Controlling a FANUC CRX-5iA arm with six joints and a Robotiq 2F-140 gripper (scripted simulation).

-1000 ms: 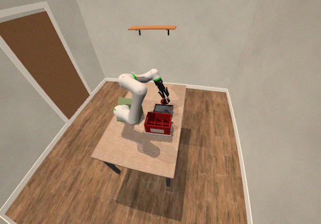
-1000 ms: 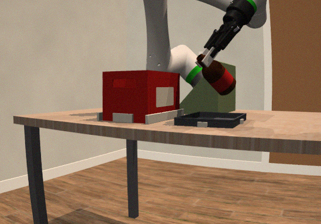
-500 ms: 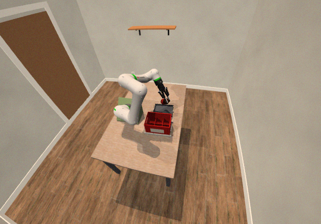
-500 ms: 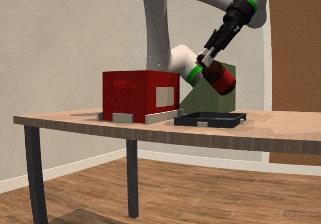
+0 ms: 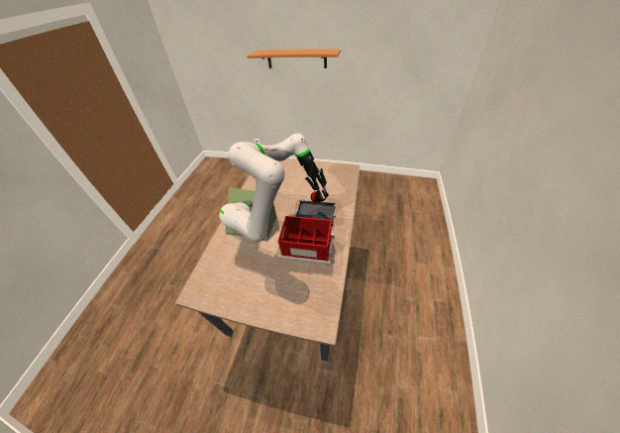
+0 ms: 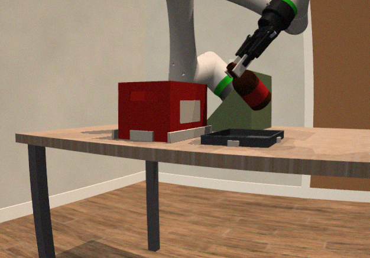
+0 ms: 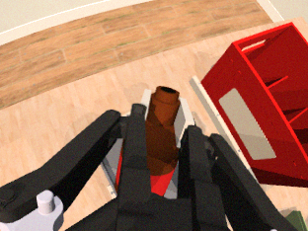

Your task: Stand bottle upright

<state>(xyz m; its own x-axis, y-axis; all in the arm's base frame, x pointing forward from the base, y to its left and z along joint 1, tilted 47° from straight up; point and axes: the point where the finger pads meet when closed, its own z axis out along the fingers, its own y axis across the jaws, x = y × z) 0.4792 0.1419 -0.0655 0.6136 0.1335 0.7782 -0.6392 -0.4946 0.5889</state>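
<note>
The brown bottle lies 50 mm below my hand, 20 mm to the left of it and 20 mm behind it. From my hand the other things lie so: dark tray: 200 mm below, 60 mm behind, 10 mm to the left; then red crate: 270 mm to the right, 130 mm below, 70 mm behind.
</note>
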